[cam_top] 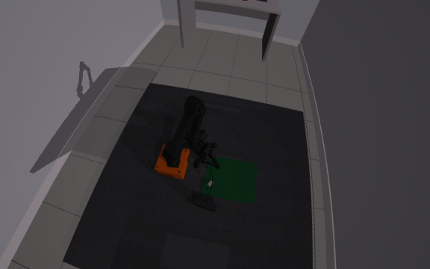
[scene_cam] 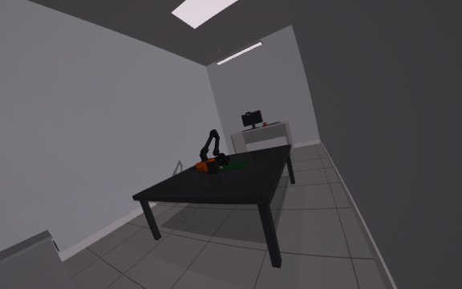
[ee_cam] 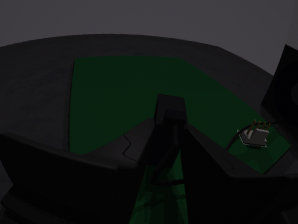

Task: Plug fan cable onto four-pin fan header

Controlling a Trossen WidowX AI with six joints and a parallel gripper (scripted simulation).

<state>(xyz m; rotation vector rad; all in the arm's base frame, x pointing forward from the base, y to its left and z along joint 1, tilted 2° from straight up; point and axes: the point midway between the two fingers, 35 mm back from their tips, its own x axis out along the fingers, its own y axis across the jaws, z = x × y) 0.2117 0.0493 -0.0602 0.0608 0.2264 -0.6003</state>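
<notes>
Now: gripper tip 10 mm above the black plug. Also, from my gripper tip: black fan (40 mm behind, 230 mm to the right, 30 mm above); green board (90 mm ahead, 70 mm to the right, 50 mm below).
</notes>
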